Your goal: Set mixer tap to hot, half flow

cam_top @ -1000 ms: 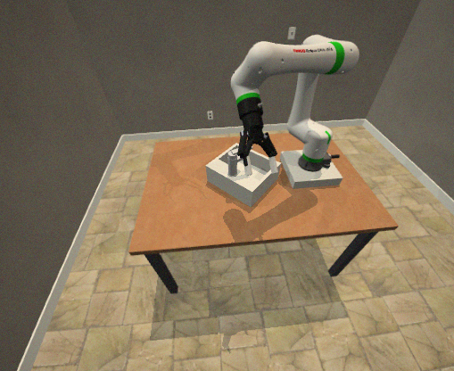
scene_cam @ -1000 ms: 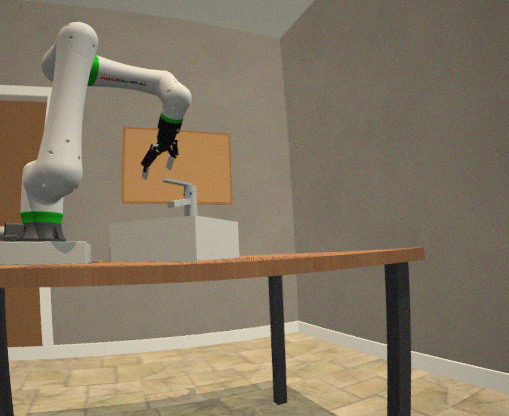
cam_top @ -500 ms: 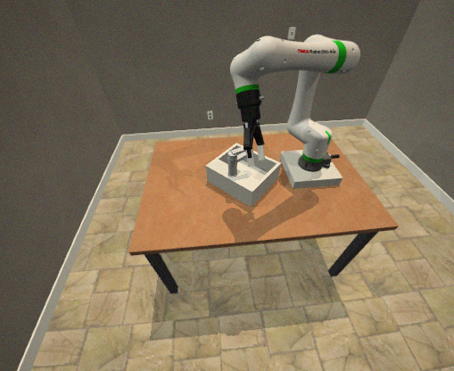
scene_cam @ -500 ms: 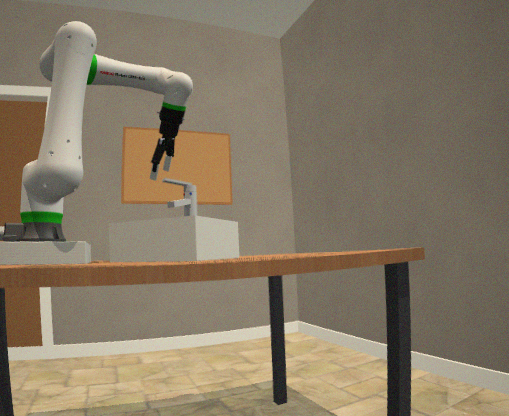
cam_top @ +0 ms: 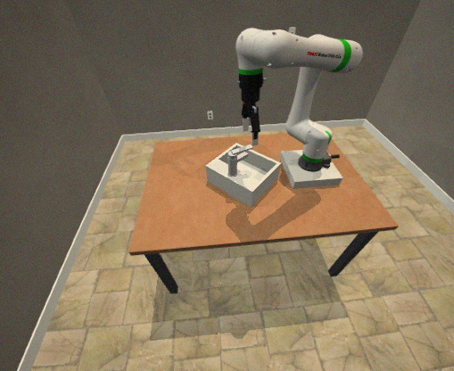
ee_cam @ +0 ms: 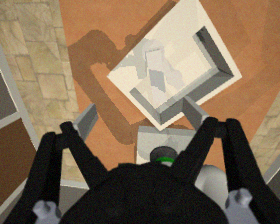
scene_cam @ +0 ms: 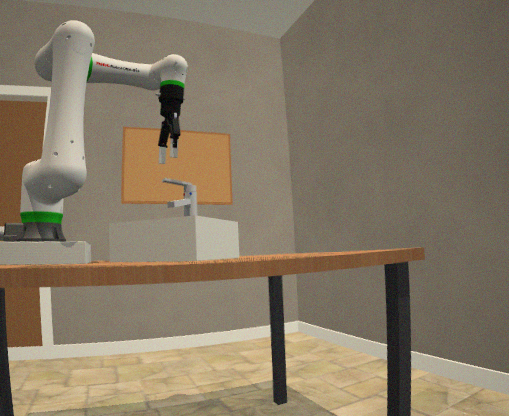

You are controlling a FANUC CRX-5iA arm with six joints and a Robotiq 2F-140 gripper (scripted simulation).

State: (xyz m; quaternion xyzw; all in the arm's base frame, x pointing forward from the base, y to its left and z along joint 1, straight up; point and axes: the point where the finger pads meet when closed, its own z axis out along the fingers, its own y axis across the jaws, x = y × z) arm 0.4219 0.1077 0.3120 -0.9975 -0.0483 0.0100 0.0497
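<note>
Now: the lever 100 mm below my hand, 30 mm to the right of it and 30 mm ahead of it. Round my hand: white sink block (330 mm below, 100 mm to the right, 10 mm behind); then mixer tap (140 mm below, 50 mm ahead, 30 mm to the right).
</note>
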